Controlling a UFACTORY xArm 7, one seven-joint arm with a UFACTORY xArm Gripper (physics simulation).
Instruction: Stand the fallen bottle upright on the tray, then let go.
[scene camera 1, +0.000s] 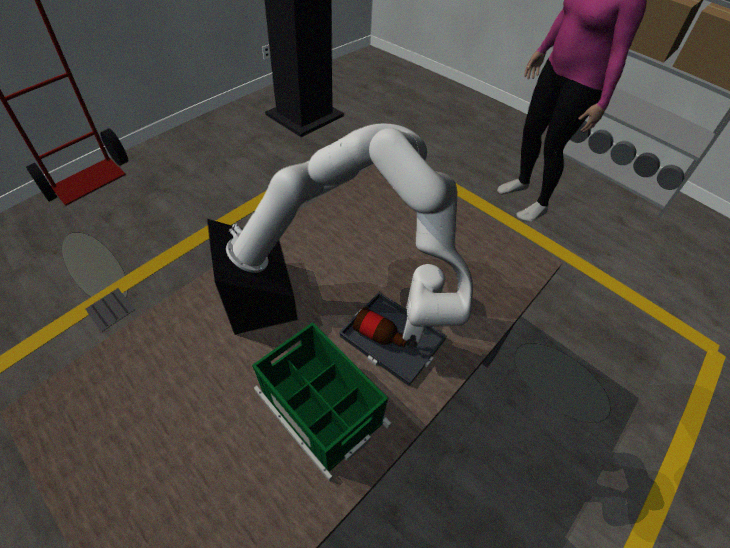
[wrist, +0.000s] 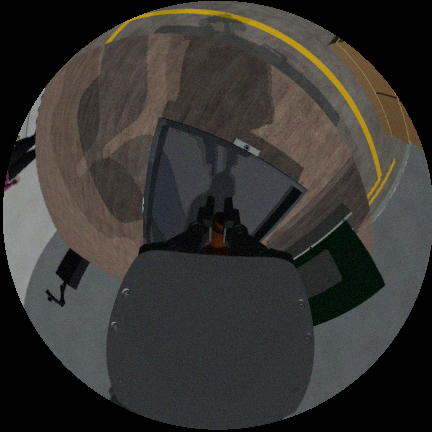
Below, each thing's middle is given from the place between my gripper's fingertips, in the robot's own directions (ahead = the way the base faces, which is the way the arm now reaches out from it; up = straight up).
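I see that the brown bottle (scene camera 1: 372, 325) sits 3 cm to the right of my hand and 9 cm behind it.
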